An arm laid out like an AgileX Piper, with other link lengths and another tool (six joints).
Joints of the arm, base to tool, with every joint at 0 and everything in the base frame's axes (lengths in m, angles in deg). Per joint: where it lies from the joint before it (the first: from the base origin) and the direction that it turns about. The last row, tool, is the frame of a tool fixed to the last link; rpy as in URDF.
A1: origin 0.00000 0.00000 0.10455 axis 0 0 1
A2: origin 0.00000 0.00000 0.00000 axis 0 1 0
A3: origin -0.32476 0.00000 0.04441 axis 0 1 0
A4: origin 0.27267 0.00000 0.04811 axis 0.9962 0 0.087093
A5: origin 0.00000 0.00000 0.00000 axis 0 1 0
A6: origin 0.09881 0.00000 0.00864 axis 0.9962 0 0.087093
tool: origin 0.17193 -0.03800 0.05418 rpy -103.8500 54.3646 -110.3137
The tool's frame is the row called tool.
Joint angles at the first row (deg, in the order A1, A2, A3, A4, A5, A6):
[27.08, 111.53, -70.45, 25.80, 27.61, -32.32]
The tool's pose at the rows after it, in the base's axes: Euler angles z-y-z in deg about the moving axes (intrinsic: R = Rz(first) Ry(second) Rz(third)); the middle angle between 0 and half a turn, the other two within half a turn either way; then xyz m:
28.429 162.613 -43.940 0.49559 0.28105 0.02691
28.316 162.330 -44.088 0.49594 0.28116 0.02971
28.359 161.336 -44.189 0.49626 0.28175 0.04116
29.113 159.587 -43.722 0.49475 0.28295 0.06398
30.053 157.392 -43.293 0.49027 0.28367 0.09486
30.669 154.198 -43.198 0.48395 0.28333 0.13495
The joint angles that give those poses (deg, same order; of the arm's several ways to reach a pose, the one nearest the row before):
[27.09, 111.53, -70.45, 25.57, 27.61, -32.42]
[27.09, 111.24, -70.45, 25.53, 27.60, -32.42]
[27.08, 110.02, -70.45, 25.44, 27.86, -32.42]
[27.08, 107.49, -70.45, 25.44, 28.73, -32.42]
[27.09, 103.93, -70.45, 25.30, 30.22, -32.32]
[27.08, 99.40, -70.45, 25.16, 31.69, -32.21]

